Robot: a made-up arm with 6 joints.
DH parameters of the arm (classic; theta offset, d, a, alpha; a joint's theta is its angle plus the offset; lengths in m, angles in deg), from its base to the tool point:
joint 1: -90 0.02 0.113 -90
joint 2: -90 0.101 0.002 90
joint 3: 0 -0.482 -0.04 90
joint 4: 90 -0.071 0.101 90
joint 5: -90 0.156 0.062 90
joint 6: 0 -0.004 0.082 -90
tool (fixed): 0 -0.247 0 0
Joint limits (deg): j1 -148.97..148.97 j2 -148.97..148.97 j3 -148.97..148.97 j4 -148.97..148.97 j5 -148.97..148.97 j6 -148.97..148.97
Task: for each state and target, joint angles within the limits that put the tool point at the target. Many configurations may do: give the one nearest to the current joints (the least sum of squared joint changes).
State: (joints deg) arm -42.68 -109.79 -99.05 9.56 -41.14 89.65
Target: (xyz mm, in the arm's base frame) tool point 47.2 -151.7 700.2
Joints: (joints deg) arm -45.65 -68.00 -70.97 -2.22 -47.49 59.56
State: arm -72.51 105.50 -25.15 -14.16 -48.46 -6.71
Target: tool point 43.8 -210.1 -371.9
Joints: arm -77.58 90.11 -7.47 -12.84 -55.54 -22.76
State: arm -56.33 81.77 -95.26 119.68 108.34 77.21
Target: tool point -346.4 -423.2 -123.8
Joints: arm -94.14 83.62 -116.31 81.03 100.84 94.71
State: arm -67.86 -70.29 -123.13 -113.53 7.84 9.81
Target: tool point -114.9 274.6 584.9
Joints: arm -102.56 -73.89 -138.41 -110.23 22.51 36.14
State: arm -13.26 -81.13 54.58 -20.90 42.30 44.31
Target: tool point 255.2 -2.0 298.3
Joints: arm -7.38 -70.51 15.96 -41.54 86.69 46.82
